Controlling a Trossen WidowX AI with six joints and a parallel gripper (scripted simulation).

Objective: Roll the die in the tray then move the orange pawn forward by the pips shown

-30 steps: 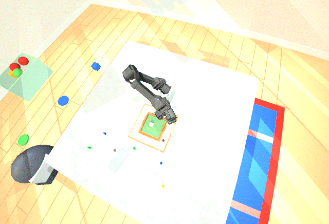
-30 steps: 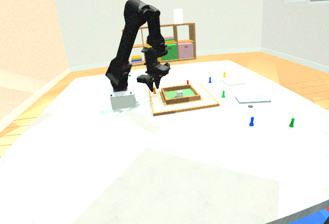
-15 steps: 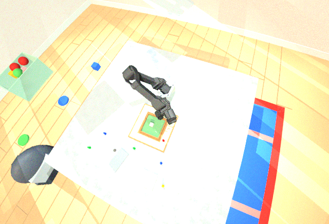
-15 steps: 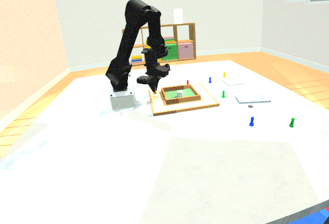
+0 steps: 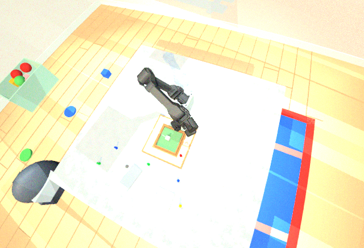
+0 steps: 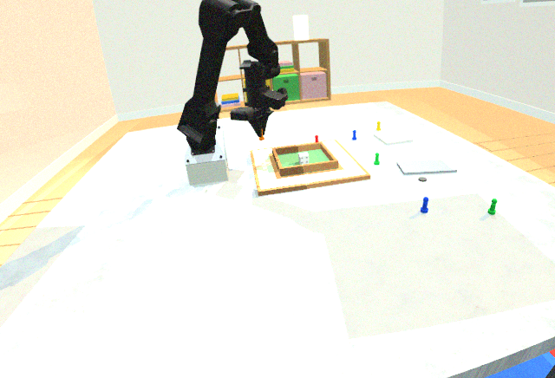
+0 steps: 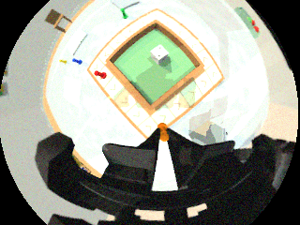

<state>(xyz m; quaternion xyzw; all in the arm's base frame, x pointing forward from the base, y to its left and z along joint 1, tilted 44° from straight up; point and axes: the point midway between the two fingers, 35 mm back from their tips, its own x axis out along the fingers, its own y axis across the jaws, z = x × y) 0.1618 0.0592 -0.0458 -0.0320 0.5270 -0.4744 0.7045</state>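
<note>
The white die is 11 cm ahead of my gripper tip, 8 cm to the right of it and 5 cm below it. The rest, counted from my gripper tip: green-floored tray 11 cm ahead, 7 cm to the right, 7 cm below; then orange pawn 1 cm above; then red pawn 17 cm ahead, 4 cm to the left, 5 cm below.
</note>
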